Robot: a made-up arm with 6 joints.
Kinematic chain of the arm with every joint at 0, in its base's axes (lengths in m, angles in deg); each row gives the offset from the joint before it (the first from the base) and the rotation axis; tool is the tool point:
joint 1: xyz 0 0 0.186 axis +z
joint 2: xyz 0 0.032 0 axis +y
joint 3: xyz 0 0 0.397 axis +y
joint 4: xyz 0 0 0.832 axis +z
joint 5: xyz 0 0 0 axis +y
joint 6: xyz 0 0 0.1 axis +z
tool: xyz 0 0 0
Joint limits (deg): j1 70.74..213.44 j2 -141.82..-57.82 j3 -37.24..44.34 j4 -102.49..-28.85 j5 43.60..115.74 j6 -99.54..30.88
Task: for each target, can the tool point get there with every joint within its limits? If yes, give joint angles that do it. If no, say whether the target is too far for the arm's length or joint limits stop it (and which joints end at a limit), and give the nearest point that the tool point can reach.
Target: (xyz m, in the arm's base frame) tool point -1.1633 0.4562 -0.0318
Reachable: no: joint limits stop it (at a limit: joint 1, joint 2, joint 3, joint 4, joint 5) | nearest point -0.1004 -0.3221 -0.9132 | short by 1.585 m
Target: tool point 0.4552 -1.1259 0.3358
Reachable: yes | joints 109.58 -80.54 -7.36 -56.93 94.45 -81.44
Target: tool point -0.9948 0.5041 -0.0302
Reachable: no: joint limits stop it (at a limit: joint 1, joint 2, joint 3, joint 4, joint 5) | nearest point 0.1685 0.1783 -0.9149 | short by 1.497 m
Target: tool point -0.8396 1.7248 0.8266
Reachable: no: too far | nearest point 0.3946 0.3387 1.1874 | short by 1.891 m
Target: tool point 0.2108 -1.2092 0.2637
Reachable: yes | joints 96.78 -100.68 20.99 -90.41 80.17 -40.81
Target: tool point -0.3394 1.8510 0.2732
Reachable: no: too far | nearest point 0.8982 0.6715 0.3185 | short by 1.710 m
